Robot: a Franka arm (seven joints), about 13 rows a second.
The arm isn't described. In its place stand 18 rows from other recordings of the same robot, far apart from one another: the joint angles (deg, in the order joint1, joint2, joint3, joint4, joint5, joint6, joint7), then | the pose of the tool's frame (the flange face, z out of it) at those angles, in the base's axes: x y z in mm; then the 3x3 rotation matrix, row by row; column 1 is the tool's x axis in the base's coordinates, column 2 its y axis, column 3 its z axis.
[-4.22, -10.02, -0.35, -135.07, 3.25, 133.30, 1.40] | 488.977 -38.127 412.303; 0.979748 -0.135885 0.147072; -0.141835 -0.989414 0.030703; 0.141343 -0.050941 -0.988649
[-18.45, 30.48, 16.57, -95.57, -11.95, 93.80, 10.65] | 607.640 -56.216 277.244; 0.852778 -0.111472 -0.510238; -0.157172 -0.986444 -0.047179; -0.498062 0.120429 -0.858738
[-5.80, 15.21, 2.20, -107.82, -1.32, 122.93, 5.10] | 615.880 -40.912 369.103; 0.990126 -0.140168 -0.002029; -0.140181 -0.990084 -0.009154; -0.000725 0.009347 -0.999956
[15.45, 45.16, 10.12, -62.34, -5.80, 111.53, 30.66] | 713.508 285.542 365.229; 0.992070 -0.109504 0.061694; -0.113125 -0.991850 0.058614; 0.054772 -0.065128 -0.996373
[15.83, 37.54, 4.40, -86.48, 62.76, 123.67, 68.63] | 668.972 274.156 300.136; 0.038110 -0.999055 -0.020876; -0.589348 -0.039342 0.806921; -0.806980 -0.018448 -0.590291
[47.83, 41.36, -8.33, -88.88, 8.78, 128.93, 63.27] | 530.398 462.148 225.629; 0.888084 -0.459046 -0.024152; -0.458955 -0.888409 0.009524; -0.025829 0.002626 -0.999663
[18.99, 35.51, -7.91, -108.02, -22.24, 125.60, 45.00] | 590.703 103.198 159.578; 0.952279 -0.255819 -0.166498; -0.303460 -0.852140 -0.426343; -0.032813 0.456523 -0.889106
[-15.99, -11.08, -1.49, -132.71, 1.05, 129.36, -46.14] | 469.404 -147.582 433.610; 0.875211 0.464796 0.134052; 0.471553 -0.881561 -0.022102; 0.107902 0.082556 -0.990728
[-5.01, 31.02, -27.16, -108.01, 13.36, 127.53, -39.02] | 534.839 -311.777 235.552; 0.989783 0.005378 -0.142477; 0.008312 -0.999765 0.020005; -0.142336 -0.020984 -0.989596
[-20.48, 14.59, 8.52, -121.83, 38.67, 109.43, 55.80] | 523.335 -65.413 275.395; -0.060101 -0.984542 -0.164515; -0.742306 -0.066106 0.666793; -0.667361 0.162195 -0.726858
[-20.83, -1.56, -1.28, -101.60, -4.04, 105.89, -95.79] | 521.173 -217.875 568.133; 0.268525 0.960760 0.069533; 0.960058 -0.261038 -0.100735; -0.078632 0.093805 -0.992481
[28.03, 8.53, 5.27, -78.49, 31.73, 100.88, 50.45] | 493.714 373.788 667.006; 0.927706 -0.361063 -0.094846; -0.247189 -0.784513 0.568715; -0.279749 -0.504155 -0.817048
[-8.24, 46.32, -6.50, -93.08, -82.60, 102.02, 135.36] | 622.574 -242.215 173.893; 0.022428 -0.983803 -0.177845; -0.166302 0.171740 -0.971004; 0.985820 0.051354 -0.159757
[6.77, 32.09, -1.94, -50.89, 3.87, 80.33, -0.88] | 687.791 74.222 575.015; 0.992347 0.112727 -0.050410; 0.114979 -0.992381 0.044271; -0.045035 -0.049728 -0.997747
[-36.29, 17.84, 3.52, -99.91, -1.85, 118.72, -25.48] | 538.381 -352.244 397.586; 0.993329 -0.114904 0.009678; -0.114723 -0.993242 -0.017599; 0.011635 0.016371 -0.999798
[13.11, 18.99, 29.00, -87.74, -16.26, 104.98, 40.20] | 524.929 389.988 486.920; 0.993017 0.077380 0.089044; 0.084185 -0.993594 -0.075389; 0.082640 0.082359 -0.993171
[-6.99, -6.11, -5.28, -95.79, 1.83, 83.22, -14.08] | 496.113 -106.735 624.262; 0.994336 0.031170 -0.101606; 0.037845 -0.997204 0.064443; -0.099313 -0.067923 -0.992735
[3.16, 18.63, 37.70, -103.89, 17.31, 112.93, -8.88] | 470.934 396.067 393.888; 0.740369 0.571985 -0.353110; 0.668688 -0.680327 0.300019; -0.068623 -0.458245 -0.886173
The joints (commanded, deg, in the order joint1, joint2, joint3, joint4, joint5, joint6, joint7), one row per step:
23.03, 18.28, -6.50, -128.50, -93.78, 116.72, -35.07
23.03, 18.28, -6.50, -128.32, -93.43, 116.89, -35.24
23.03, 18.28, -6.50, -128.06, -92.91, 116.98, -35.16
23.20, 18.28, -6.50, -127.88, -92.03, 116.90, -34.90
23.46, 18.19, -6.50, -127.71, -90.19, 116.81, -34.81
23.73, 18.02, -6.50, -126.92, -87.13, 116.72, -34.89
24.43, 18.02, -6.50, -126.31, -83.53, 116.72, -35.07
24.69, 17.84, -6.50, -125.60, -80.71, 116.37, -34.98
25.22, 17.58, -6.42, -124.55, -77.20, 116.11, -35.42
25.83, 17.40, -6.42, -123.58, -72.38, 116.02, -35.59
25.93, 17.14, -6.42, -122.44, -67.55, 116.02, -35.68
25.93, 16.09, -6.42, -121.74, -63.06, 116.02, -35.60
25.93, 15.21, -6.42, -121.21, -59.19, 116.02, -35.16
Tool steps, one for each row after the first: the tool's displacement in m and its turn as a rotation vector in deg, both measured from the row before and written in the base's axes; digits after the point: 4 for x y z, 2 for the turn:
0.0008, 0.0006, 0.0008, 0.28, 0.06, -0.14
0.0012, 0.0006, 0.0012, 0.47, -0.21, -0.40
0.0002, 0.0015, 0.0007, 0.61, -0.28, -0.68
-0.0006, 0.0021, 0.0010, 1.06, -0.09, -1.34
0.0023, 0.0034, 0.0049, 1.88, -0.43, -2.24
-0.0004, 0.0071, 0.0018, 2.12, 0.11, -2.14
0.0018, 0.0029, 0.0047, 1.67, -0.51, -2.23
0.0025, 0.0072, 0.0071, 2.13, -0.29, -2.12
0.0007, 0.0077, 0.0050, 3.14, -0.06, -3.10
0.0027, 0.0040, 0.0069, 3.42, -0.30, -3.52
0.0014, 0.0027, 0.0118, 3.55, -0.76, -3.39
0.0007, 0.0024, 0.0096, 3.19, -0.81, -3.08

